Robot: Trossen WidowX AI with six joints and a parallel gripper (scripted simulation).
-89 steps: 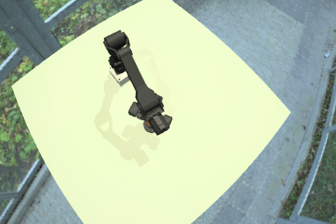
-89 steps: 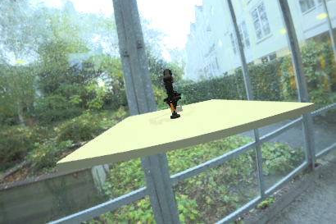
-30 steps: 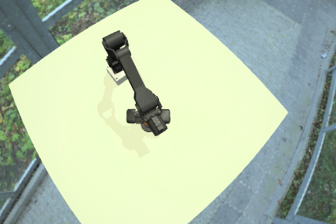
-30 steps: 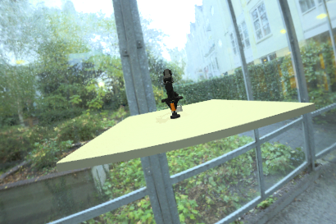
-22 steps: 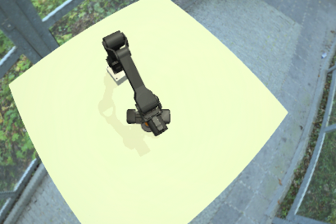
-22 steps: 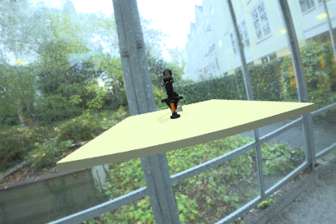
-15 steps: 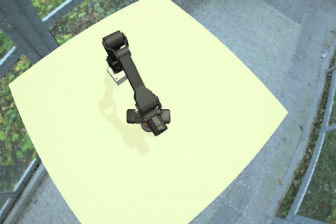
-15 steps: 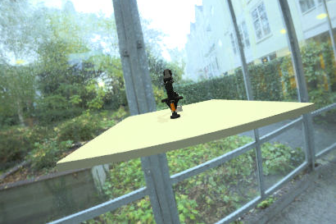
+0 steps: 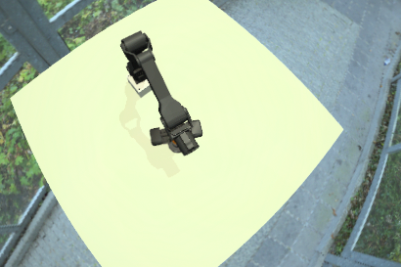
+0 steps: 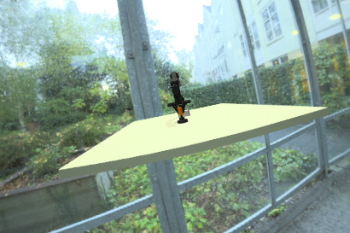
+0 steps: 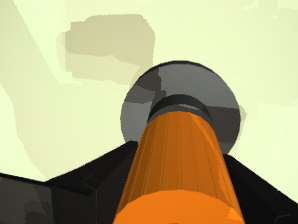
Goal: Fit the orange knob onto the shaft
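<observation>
The pedestal lies 1 cm ahead of my gripper tip and 4 cm below it. From my gripper tip the other things lie so: orange knob: 2 cm above.
</observation>
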